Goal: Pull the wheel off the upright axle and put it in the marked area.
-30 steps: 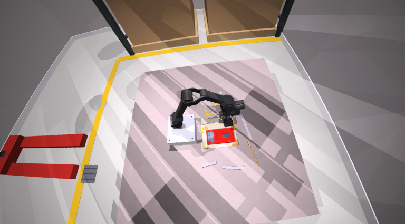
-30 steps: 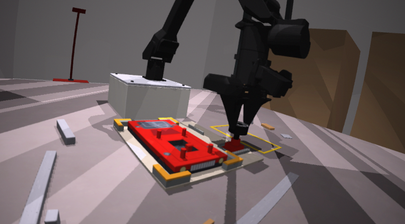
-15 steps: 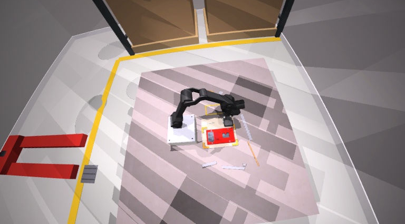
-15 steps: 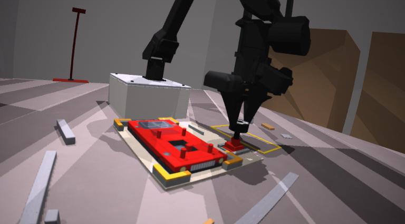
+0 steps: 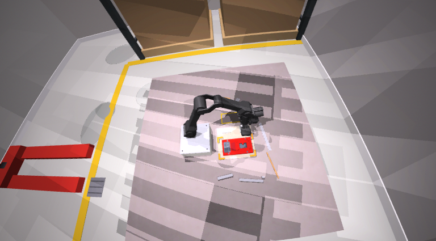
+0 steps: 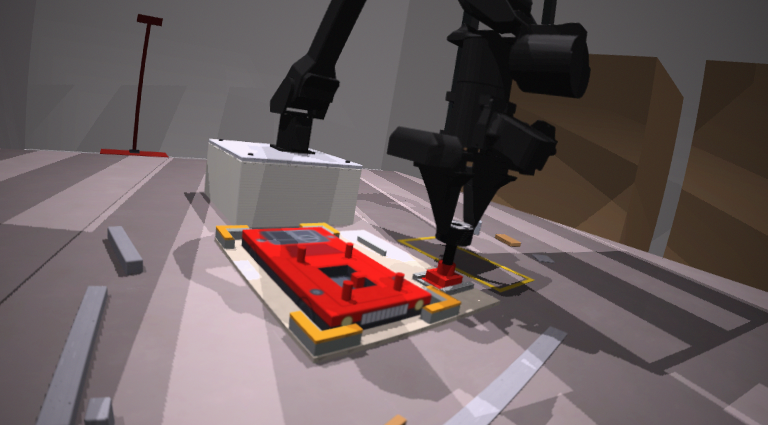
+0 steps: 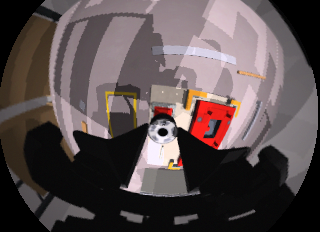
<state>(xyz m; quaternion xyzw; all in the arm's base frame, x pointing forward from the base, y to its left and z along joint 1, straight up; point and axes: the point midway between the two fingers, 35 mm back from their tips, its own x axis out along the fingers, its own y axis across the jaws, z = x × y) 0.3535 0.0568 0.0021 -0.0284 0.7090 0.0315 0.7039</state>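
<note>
Right now my gripper tip is 30 mm above the dark upright axle. Also, from my gripper tip: dark wheel right at my gripper tip.
</note>
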